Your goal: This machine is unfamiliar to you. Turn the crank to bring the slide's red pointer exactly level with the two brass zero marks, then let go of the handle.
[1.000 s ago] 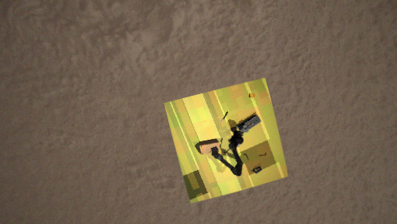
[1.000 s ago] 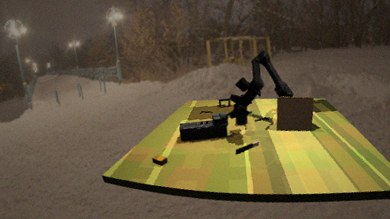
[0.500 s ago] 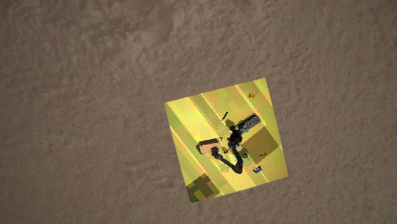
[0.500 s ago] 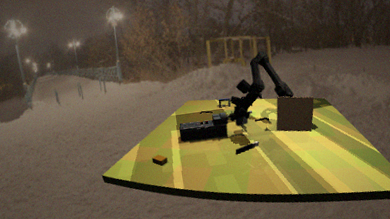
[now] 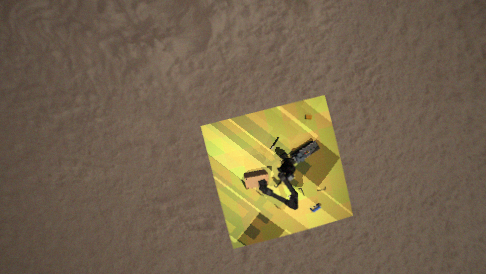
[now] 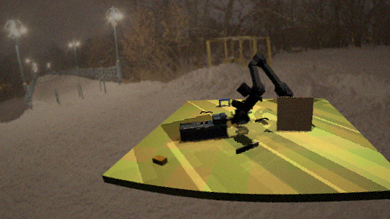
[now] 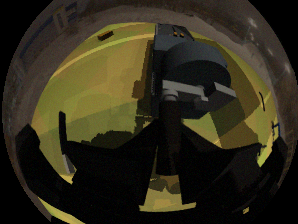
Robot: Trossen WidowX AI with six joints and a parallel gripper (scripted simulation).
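The grey block is 60 mm behind my gripper tip, 170 mm to the right of it and 30 mm below it. The rest, counted from my gripper tip: black stick: 90 mm behind, 180 mm to the left, 60 mm below; then crank handle: 20 mm behind, 20 mm above; then red pointer: 140 mm ahead, 10 mm above.
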